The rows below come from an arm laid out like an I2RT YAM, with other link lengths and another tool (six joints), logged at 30 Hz.
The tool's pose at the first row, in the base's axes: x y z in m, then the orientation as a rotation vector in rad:
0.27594, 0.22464, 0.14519, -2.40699, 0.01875, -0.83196
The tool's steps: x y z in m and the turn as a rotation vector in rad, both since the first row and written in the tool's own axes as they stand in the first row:
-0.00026, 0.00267, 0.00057, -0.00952, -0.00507, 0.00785
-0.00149, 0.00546, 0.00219, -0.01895, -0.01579, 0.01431
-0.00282, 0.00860, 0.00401, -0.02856, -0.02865, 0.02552
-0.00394, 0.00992, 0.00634, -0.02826, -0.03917, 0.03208
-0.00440, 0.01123, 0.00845, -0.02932, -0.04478, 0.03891
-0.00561, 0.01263, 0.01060, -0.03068, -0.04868, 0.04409
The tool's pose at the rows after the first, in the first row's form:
0.27651, 0.22278, 0.14326, -2.41640, 0.03022, -0.82395
0.27692, 0.22156, 0.14005, -2.42824, 0.03781, -0.80967
0.27742, 0.22018, 0.13648, -2.44001, 0.05038, -0.79055
0.27806, 0.22053, 0.13367, -2.44248, 0.05402, -0.77470
0.27912, 0.22064, 0.13138, -2.44416, 0.06050, -0.76491
0.27960, 0.22085, 0.12859, -2.44579, 0.06578, -0.75801

